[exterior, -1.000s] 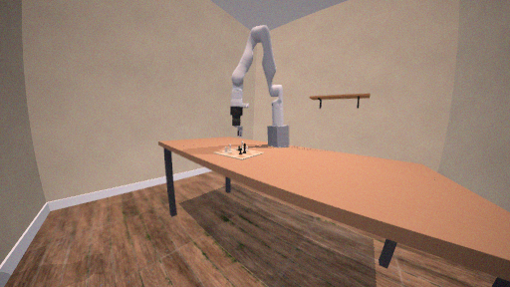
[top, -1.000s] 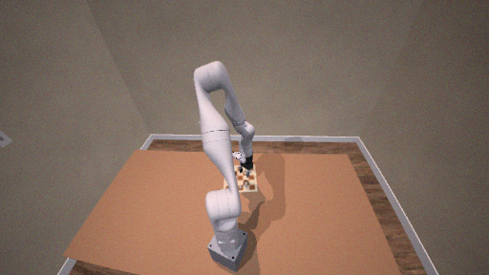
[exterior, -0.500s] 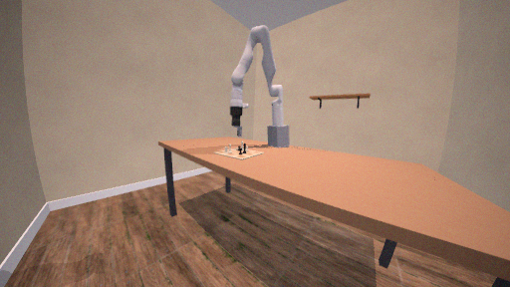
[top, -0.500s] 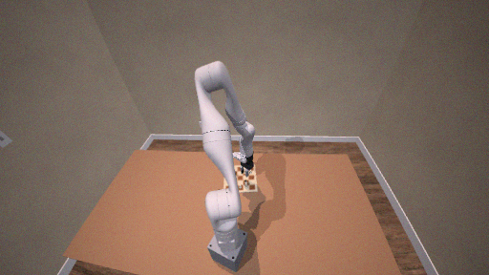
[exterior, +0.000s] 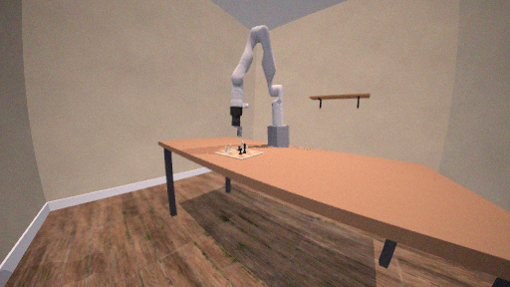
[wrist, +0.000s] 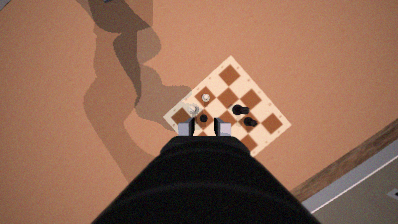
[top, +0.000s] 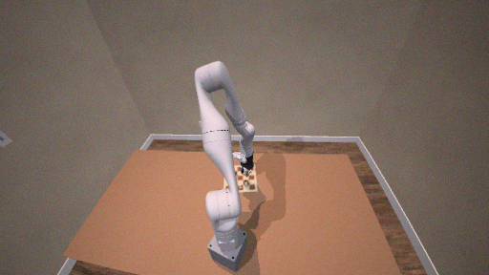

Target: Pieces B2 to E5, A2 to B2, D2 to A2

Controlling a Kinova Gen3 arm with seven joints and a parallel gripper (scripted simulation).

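The chessboard is 4 cm ahead of my hand, 3 cm to the left of it and 11 cm below it. From my hand the other things lie so: tall black piece (4 cm ahead, 7 cm to the left, 8 cm below).
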